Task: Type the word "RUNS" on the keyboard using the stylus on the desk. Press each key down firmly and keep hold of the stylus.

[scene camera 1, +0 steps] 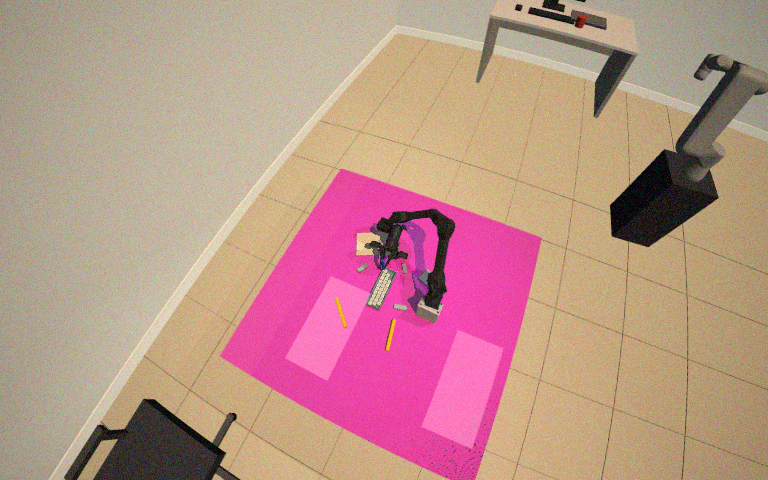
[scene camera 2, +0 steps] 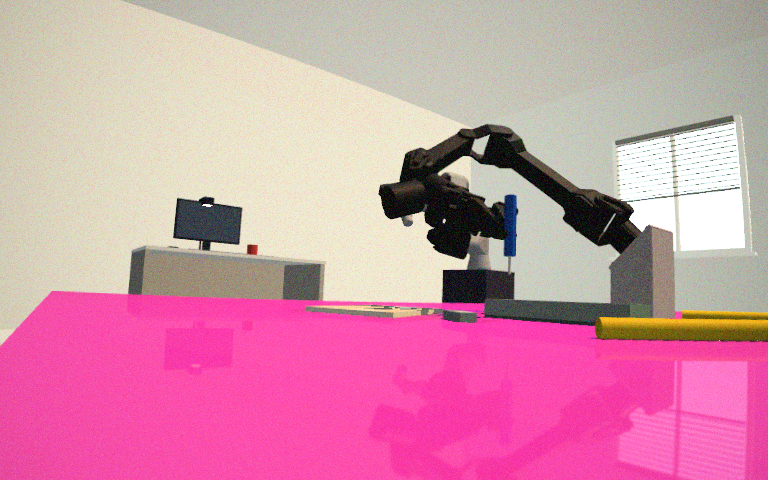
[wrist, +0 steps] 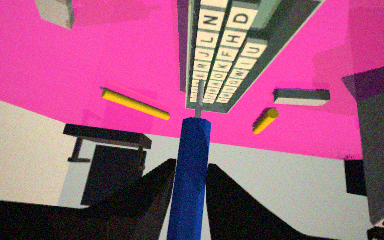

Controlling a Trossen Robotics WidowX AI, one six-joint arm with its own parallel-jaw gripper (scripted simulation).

Labels:
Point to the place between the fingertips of my gripper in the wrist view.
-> At 191,168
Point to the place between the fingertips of my gripper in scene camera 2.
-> At 511,237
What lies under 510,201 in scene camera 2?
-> A blue stylus.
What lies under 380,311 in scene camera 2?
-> A beige pad.

